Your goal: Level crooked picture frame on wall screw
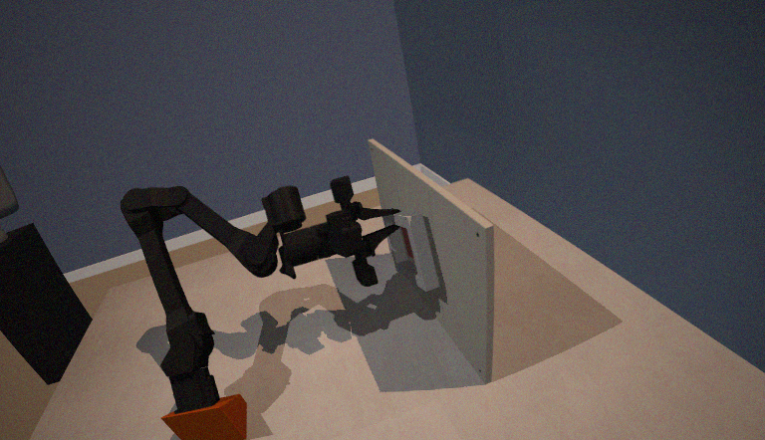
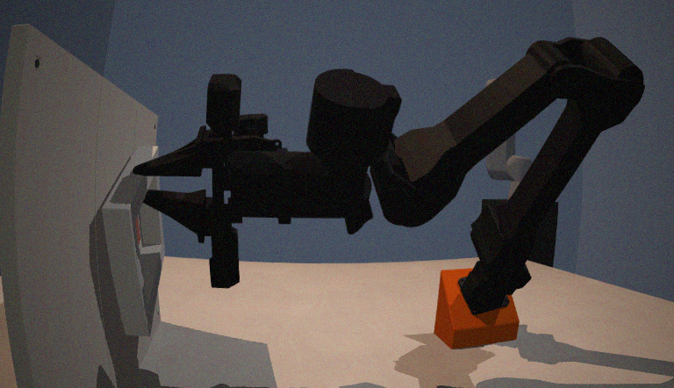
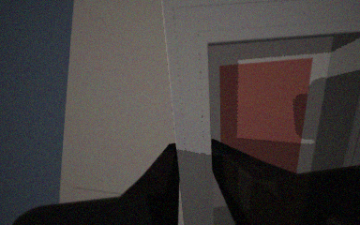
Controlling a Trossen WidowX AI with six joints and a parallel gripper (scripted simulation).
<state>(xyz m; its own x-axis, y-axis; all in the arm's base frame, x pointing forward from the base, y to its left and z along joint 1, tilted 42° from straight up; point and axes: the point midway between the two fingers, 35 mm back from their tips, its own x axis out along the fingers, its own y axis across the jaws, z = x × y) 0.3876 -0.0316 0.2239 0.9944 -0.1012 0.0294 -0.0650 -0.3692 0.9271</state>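
Now: gripper tip 5 cm above the picture frame, 2 cm to the left of it and 1 cm short of it. Round my gripper tip: grey wall panel (6 cm below, 2 cm ahead, 1 cm to the right).
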